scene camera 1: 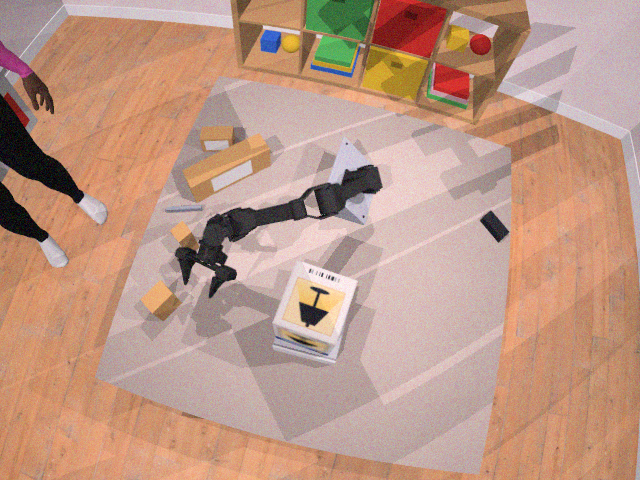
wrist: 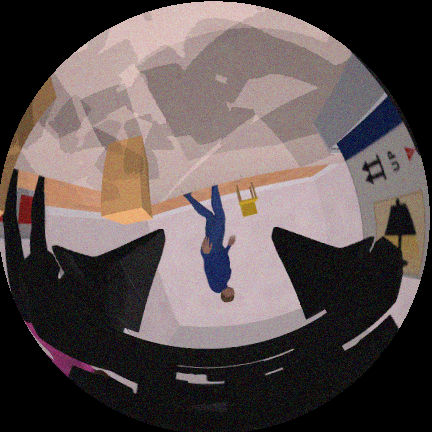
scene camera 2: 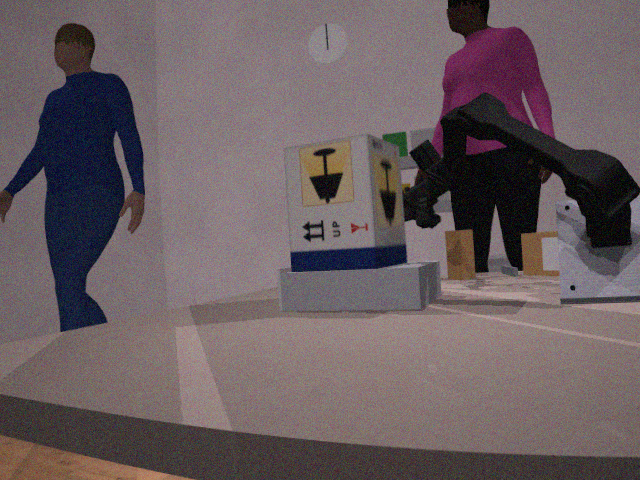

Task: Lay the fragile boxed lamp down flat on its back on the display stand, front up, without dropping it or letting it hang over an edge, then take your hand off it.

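Places are measured from the arm's base along level axes (x back, y left, z down), in centimetres.
Pixels of known places: gripper, fingertip midpoint: [scene camera 1: 197, 291] [wrist: 219, 233]; arm's base at its link origin: [scene camera 1: 349, 181] [scene camera 2: 609, 232].
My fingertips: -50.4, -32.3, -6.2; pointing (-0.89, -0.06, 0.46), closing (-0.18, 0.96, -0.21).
Observation:
For each thing: its top centre in the pictures, then the offset to it from my fingertips, as dx, dy, dz.
- boxed lamp at its top centre: [scene camera 2: 343, 146] [scene camera 1: 315, 301] +3.9, +32.9, -13.6
- long carton at its top centre: [scene camera 1: 225, 159] +46.6, -9.8, +5.8
- small carton at its top centre: [scene camera 1: 216, 132] +58.3, -18.8, +8.8
- grey rod at its top centre: [scene camera 2: 509, 266] [scene camera 1: 183, 207] +29.0, -20.3, +14.6
- black block at its top centre: [scene camera 1: 496, 224] +55.9, +89.1, +13.2
The boxed lamp [scene camera 1: 317, 310] [scene camera 2: 330, 206] [wrist: 385, 185] is a white box with yellow lamp pictures and a blue band at its bottom. It stands taller than wide on the grey display stand [scene camera 1: 305, 354] [scene camera 2: 351, 289] [wrist: 347, 95]. Its upper face shows a lamp picture; on the sides in scene camera 2 the lamps are upside down and the arrows point sideways. Stand shows past the box at both sides there; its far edges are hidden. My gripper [scene camera 1: 198, 289] [wrist: 219, 233] is open and empty, left of the box in scene camera 1, apart from it; in scene camera 2 it is partly hidden behind the box.
Small cartons [scene camera 1: 160, 300] [scene camera 1: 184, 235] [wrist: 126, 180] lie near the gripper. A long carton [scene camera 1: 227, 167], a small carton [scene camera 1: 217, 137], a grey rod [scene camera 1: 183, 208] and a black block [scene camera 1: 494, 226] are farther off. Two people [scene camera 2: 93, 170] [scene camera 2: 491, 87] stand behind.

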